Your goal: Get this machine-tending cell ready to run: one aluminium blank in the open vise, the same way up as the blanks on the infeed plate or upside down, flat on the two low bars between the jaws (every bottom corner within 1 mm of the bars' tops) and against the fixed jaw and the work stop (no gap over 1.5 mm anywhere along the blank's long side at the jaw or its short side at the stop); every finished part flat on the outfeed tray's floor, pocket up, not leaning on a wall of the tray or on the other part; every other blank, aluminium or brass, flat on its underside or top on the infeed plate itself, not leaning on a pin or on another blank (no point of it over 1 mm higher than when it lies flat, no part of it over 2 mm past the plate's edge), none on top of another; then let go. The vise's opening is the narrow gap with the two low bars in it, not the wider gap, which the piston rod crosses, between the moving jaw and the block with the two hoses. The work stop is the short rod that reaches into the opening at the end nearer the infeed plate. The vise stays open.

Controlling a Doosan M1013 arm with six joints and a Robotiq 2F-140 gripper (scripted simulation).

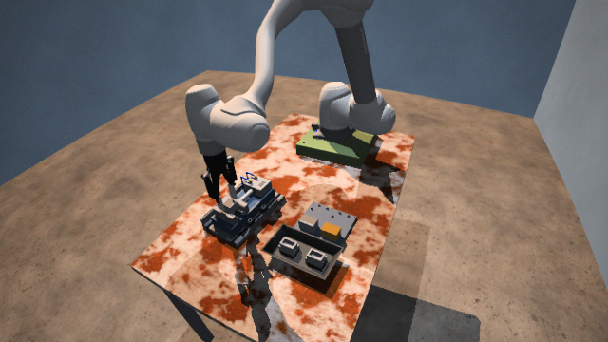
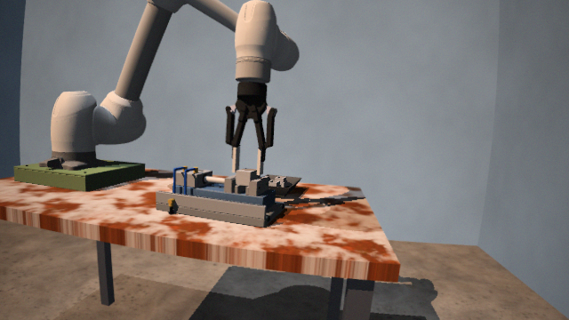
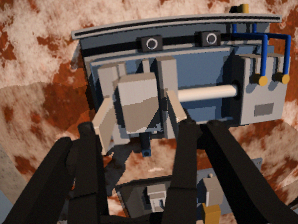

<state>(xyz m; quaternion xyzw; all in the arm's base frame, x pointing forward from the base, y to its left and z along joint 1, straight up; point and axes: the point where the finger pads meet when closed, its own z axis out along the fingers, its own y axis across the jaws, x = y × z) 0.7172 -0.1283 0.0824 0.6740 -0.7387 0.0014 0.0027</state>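
My hand is 90 mm past the piston rod, 10 mm to the right of it and 60 mm above it. The rest, counted from my hand: infeed plate 140 mm behind, 320 mm to the left, 130 mm below; vise 70 mm behind, 10 mm to the left, 100 mm below; aluminium blank 100 mm behind, 270 mm to the left, 110 mm below.
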